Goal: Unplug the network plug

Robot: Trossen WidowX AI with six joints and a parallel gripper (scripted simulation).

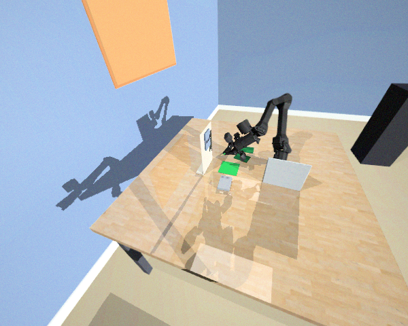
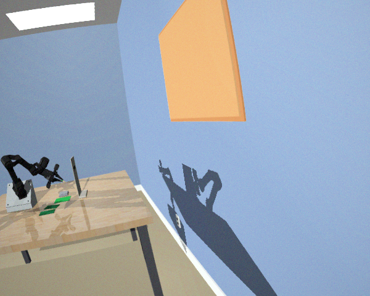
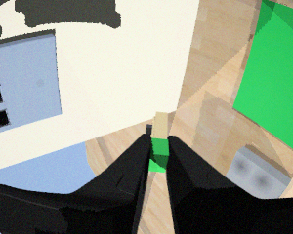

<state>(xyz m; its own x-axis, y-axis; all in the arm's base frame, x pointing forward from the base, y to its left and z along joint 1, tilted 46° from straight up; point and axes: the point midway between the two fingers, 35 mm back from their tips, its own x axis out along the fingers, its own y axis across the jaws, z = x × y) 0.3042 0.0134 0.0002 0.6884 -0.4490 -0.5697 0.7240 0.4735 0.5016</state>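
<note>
My gripper tip is now 11 cm short of the cream panel and 1 cm to the left of it. Round my gripper tip: green network plug (right at my gripper tip); then grey block (13 cm below, 12 cm to the left, 3 cm behind).
</note>
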